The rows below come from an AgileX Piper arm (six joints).
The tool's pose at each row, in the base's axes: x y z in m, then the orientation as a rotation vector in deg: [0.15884 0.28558 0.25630 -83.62 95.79 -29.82]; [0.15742 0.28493 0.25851 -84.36 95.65 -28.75]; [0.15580 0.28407 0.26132 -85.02 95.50 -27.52]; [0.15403 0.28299 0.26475 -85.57 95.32 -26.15]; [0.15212 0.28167 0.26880 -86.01 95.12 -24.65]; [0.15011 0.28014 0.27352 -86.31 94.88 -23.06]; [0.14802 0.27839 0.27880 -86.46 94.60 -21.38]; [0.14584 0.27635 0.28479 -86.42 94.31 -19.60]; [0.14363 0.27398 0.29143 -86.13 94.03 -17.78]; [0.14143 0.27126 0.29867 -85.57 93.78 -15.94]
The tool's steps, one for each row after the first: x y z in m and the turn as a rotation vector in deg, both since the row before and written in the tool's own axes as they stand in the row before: [-0.00012 -0.00098 -0.00252 -0.85 -0.60 -0.12]; [-0.00014 -0.00133 -0.00308 -0.87 -0.70 -0.02]; [-0.00018 -0.00170 -0.00363 -0.86 -0.81 0.09]; [-0.00023 -0.00207 -0.00418 -0.84 -0.91 0.19]; [-0.00034 -0.00247 -0.00474 -0.79 -1.01 0.29]; [-0.00044 -0.00280 -0.00522 -0.73 -1.11 0.40]; [-0.00057 -0.00324 -0.00583 -0.66 -1.20 0.54]; [-0.00069 -0.00368 -0.00637 -0.54 -1.26 0.71]; [-0.00081 -0.00411 -0.00686 -0.41 -1.30 0.89]
